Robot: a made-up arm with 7 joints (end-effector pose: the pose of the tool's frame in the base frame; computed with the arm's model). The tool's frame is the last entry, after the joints.
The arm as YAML. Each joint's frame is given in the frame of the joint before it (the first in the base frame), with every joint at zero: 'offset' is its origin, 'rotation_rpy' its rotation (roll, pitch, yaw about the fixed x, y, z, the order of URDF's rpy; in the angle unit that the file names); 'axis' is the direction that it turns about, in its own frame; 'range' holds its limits. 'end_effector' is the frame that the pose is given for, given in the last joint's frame.
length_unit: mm
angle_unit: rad
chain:
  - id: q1
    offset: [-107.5, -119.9, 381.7]
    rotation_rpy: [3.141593, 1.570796, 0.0]
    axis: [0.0, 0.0, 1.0]
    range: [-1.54, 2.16]
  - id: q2
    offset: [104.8, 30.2, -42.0]
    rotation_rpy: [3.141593, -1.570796, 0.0]
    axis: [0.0, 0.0, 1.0]
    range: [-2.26, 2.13]
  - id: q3
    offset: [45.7, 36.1, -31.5]
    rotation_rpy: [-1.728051, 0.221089, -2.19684]
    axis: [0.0, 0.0, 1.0]
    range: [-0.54, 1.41]
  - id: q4
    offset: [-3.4, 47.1, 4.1]
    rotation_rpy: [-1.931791, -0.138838, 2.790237]
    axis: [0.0, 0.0, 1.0]
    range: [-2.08, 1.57]
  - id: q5
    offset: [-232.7, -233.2, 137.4]
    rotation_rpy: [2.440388, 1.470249, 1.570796]
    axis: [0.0, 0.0, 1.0]
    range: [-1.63, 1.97]
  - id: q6
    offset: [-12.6, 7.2, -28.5]
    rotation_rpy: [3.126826, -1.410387, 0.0]
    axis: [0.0, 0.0, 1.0]
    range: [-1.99, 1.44]
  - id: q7
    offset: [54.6, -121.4, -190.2]
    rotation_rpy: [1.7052, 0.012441, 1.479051]
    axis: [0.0, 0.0, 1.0]
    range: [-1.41, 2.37]
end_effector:
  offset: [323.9, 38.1, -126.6]
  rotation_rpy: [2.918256, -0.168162, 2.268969]
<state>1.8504 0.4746 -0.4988 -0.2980 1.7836 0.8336 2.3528</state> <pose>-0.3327 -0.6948 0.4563 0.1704 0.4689 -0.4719 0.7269</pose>
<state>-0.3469 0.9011 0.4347 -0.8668 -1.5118 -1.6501 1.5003</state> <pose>0.1302 -0.4838 0.1961 0.1538 0.9024 0.4010 0.0350</pose>
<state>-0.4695 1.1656 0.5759 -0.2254 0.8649 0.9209 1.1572</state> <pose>-0.1665 -0.2153 0.2721 0.3804 0.3566 0.8115 0.2637</pose>
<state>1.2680 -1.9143 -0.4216 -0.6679 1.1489 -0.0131 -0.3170</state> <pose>0.1921 -0.4008 -0.0854 0.4648 -0.2799 -0.8113 -0.2179</pose>
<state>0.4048 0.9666 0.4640 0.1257 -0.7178 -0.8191 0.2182</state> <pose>-0.4395 -0.3612 0.1591 0.7515 0.3900 -0.3875 0.3646</pose>
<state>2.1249 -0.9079 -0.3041 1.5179 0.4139 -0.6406 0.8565</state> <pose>-0.3579 0.0122 0.6492 0.8311 -0.3074 0.1368 -0.4429</pose>
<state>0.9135 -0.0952 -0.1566 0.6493 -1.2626 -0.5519 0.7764</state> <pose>-0.3839 -0.5126 0.3695 0.5839 0.6862 -0.1021 0.4216</pose>
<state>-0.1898 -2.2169 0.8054 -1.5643 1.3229 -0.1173 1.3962</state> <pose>-0.2596 -0.0291 0.2298 0.0662 -0.6175 -0.6613 0.4208</pose>
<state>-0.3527 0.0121 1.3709 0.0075 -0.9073 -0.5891 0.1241</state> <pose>-0.0035 -0.5422 0.2560 0.3444 0.4491 -0.0565 0.8225</pose>
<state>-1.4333 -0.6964 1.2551 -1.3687 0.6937 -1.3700 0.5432</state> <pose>0.0544 -0.2758 0.5402 0.5620 -0.1615 -0.4478 0.6764</pose>
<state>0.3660 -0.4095 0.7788 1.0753 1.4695 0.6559 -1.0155</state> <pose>-0.3454 -0.9086 0.3808 0.5782 0.4979 0.2720 0.5863</pose>
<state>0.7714 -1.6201 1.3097 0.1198 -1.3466 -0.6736 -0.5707</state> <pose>0.1749 -0.2539 0.1325 0.3019 -0.7488 -0.3834 -0.4485</pose>
